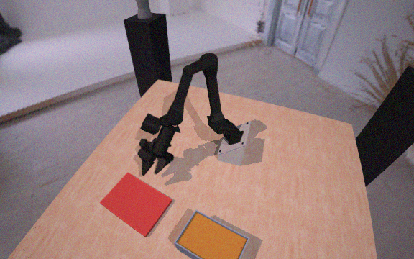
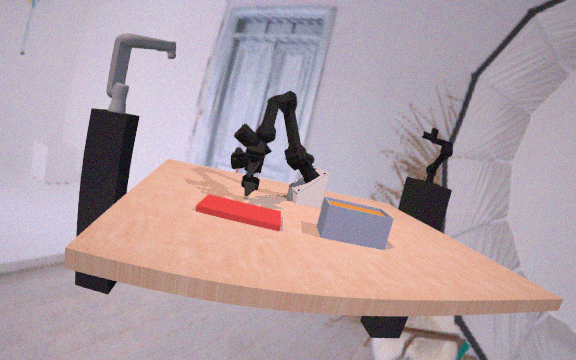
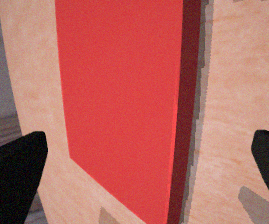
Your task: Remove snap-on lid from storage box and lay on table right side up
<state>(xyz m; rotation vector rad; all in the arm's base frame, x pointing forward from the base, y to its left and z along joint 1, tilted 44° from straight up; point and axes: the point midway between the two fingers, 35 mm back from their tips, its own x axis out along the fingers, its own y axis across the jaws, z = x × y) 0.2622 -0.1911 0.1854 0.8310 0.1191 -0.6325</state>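
My gripper tip is 110 mm short of the red lid, 50 mm above it and 10 mm to the left of it. Round my gripper tip: grey-blue storage box 330 mm to the left, 150 mm ahead, 10 mm below.
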